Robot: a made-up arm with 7 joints.
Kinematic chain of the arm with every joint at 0, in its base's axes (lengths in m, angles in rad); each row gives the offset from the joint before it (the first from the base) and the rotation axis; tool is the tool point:
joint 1: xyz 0 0 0.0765 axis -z
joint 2: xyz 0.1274 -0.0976 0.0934 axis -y
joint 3: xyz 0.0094 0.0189 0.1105 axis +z
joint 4: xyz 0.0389 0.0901 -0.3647 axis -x
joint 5: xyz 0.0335 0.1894 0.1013 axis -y
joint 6: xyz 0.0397 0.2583 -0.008 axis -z
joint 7: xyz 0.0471 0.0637 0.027 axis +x
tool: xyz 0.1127 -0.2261 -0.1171
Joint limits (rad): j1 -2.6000..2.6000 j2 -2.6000..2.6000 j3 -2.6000..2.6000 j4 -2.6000..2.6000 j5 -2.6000..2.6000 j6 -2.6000..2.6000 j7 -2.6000..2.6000
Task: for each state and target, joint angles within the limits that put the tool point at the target. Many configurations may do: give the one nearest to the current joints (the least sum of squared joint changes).
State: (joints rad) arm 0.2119 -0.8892 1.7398 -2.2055 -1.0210 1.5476 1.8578
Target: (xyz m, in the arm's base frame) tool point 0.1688 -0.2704 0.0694
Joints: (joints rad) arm 0.3499 -0.9572 1.7497 -2.6000 -1.5987 1.3376 1.5748
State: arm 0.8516 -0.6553 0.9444 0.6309 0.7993 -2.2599 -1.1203
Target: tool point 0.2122 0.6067 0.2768
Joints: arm 1.0663 -0.4993 0.7147 0.2679 0.7685 -2.2753 -1.2666
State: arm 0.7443 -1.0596 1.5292 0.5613 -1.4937 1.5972 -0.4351
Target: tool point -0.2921 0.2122 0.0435
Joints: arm 0.6843 -0.4211 1.5224 0.8762 -1.4416 1.3344 -0.3239
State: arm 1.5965 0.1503 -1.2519 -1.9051 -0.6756 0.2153 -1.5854
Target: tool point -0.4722 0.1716 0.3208
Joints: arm 1.8780 0.0761 -1.3998 -1.7915 -0.6155 0.0213 -1.9099
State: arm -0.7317 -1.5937 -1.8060 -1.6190 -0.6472 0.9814 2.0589
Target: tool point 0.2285 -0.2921 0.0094
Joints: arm -0.3383 -1.8497 -1.8974 -1.7405 -0.6553 1.6707 1.9809
